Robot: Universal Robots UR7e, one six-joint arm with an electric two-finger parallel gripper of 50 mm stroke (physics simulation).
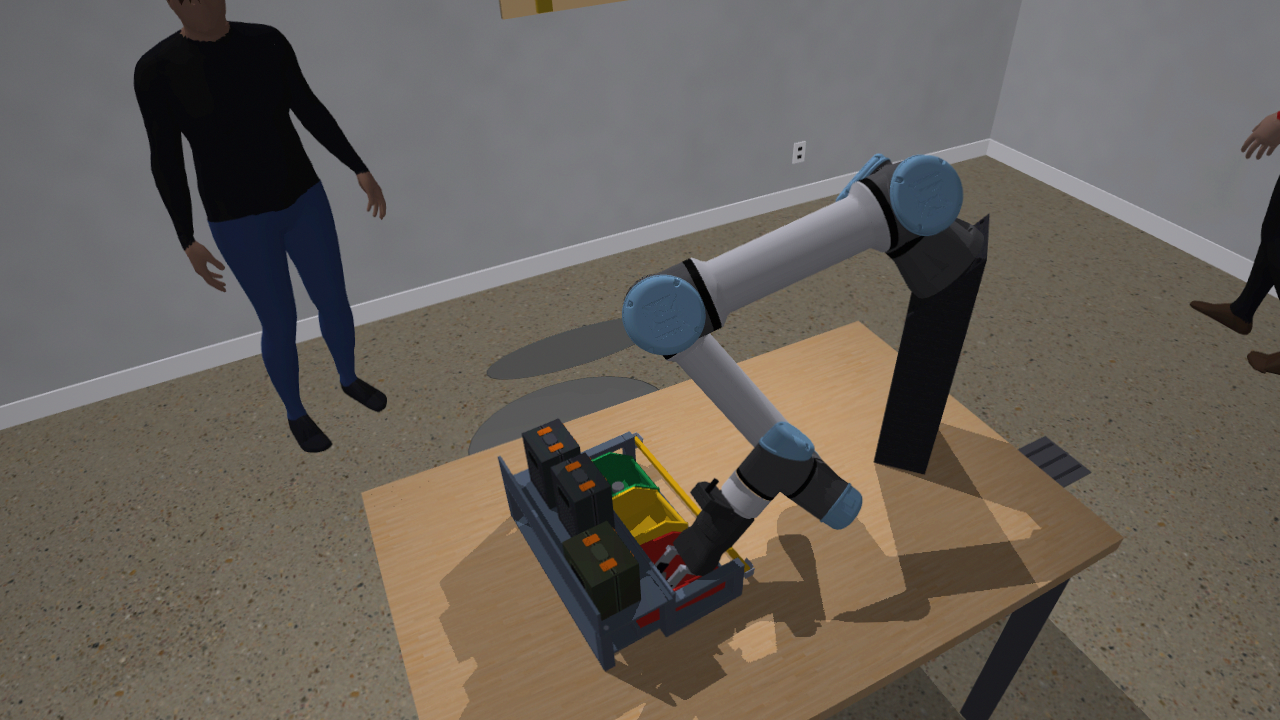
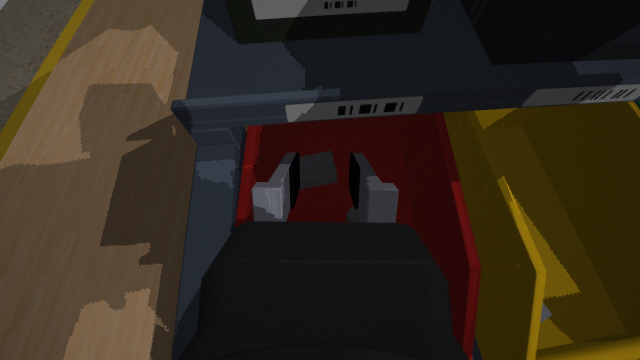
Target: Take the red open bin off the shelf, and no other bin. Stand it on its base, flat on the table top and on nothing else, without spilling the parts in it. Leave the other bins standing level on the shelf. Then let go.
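Pixels of known places: gripper, between the fingertips: (image 2: 324, 170); arm's base, origin of its link: (image 1: 949, 265).
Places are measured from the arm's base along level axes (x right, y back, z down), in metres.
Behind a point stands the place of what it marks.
Note:
The red open bin (image 1: 662, 542) @(z 0.355, x 0.124, y -0.580 m) (image 2: 425, 170) @(z 0.370, x 0.135, y -0.615 m) stands in the lower front tier of the shelf (image 1: 556, 564) @(z 0.316, x 0.188, y -0.754 m) (image 2: 250, 65) @(z 0.327, x 0.053, y -0.679 m), at its near end, beside the yellow bin (image 1: 646, 512) @(z 0.420, x 0.233, y -0.519 m) (image 2: 575, 200) @(z 0.409, x 0.252, y -0.576 m). The green bin (image 1: 622, 470) @(z 0.410, x 0.339, y -0.486 m) stands beyond the yellow one. My gripper (image 1: 669, 567) @(z 0.378, x 0.080, y -0.636 m) (image 2: 324, 170) @(z 0.378, x 0.080, y -0.636 m) is partly open and empty, with its fingers reaching down inside the red bin between its side walls. A grey block (image 2: 320, 170) @(z 0.403, x 0.081, y -0.648 m) lies in the bin beyond the fingers, and a small grey part (image 2: 352, 215) @(z 0.401, x 0.091, y -0.610 m) shows beside the right finger. My gripper body hides the bin's front.
A dark green case (image 1: 599, 568) @(z 0.232, x 0.083, y -0.743 m) and two black cases (image 1: 546, 456) @(z 0.207, x 0.302, y -0.674 m) (image 1: 581, 492) @(z 0.198, x 0.191, y -0.686 m) stand on the upper tier, behind the bins. A labelled shelf lip (image 2: 270, 110) @(z 0.323, x 0.057, y -0.644 m) overhangs the red bin's back. A yellow rail (image 1: 675, 482) @(z 0.365, x 0.213, y -0.462 m) runs along the shelf's front. The shelf stands on the wooden table (image 1: 832, 376) @(z 0.430, x 0.235, y 0.068 m) (image 2: 50, 210) @(z 0.429, x -0.135, y -0.689 m).

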